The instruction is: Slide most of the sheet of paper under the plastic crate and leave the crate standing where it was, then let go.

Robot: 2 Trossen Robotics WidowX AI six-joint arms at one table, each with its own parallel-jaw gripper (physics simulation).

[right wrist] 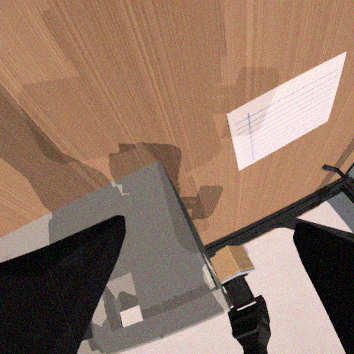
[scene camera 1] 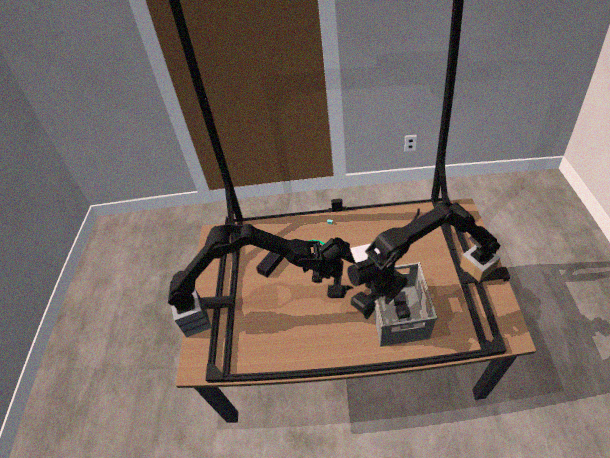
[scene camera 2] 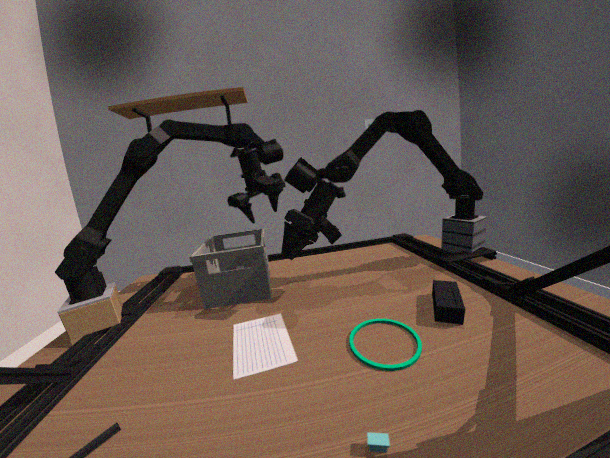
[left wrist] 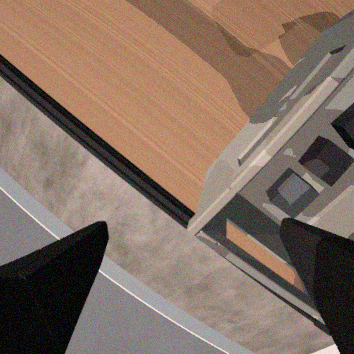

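Observation:
The grey plastic crate (scene camera 1: 407,332) (scene camera 2: 232,282) (left wrist: 300,118) (right wrist: 150,225) stands upright on the table. The lined white sheet of paper (scene camera 1: 359,253) (scene camera 2: 262,347) (right wrist: 290,110) lies flat, apart from the crate, on its near side in scene camera 2; no part is seen under the crate. My left gripper (scene camera 2: 264,215) (left wrist: 194,228) is open and empty, above the crate and beyond it in scene camera 2. My right gripper (scene camera 2: 311,248) (right wrist: 210,228) is open and empty, to the right of the crate in scene camera 2, clear of the paper. The crate's underside is hidden.
Several dark blocks (left wrist: 327,160) show inside the crate. A green ring (scene camera 2: 385,368) lies right of the paper in scene camera 2, with a black box (scene camera 2: 448,302) farther right. A small turquoise block (scene camera 1: 330,221) (scene camera 2: 378,441) lies apart from them. Black rails edge the table.

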